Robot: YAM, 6 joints.
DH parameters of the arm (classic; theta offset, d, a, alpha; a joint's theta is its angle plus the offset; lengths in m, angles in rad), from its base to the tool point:
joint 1: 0 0.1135 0.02 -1.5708
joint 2: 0 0 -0.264 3.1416
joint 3: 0.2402 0 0.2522 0
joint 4: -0.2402 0 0.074 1.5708
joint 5: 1.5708 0 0 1.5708
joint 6: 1.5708 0.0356 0 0
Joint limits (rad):
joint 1: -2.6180..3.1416
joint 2: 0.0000..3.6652
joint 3: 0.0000..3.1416
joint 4: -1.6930..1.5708
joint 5: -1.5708..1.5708
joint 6: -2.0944..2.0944
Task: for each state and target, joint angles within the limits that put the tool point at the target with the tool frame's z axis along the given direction. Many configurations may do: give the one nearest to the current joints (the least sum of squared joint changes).
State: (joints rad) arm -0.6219 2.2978 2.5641 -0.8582 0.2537 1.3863
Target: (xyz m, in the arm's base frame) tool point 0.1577 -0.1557 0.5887 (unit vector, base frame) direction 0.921 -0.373 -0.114
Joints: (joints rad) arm -0.8508 1.5049 2.3691 -0.9919 -0.4627 1.3863
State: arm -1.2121 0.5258 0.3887 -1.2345 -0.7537 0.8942
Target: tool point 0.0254 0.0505 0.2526 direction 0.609 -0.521 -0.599
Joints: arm -1.6248 0.0023 0.7998 -1.6854 -0.6891 0.8942
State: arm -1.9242 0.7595 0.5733 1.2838 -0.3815 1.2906
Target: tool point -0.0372 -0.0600 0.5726 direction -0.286 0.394 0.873
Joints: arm -1.9207 1.0340 1.3376 1.5693 0.4158 1.2906
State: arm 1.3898 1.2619 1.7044 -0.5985 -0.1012 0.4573
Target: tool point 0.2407 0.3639 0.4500 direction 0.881 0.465 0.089
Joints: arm 1.0284 1.8391 1.8847 0.0584 0.5404 0.4573
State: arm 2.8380 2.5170 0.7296 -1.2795 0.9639 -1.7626
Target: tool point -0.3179 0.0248 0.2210 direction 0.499 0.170 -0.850
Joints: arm 3.0858 1.9764 1.5742 -1.6904 0.1988 -1.7626
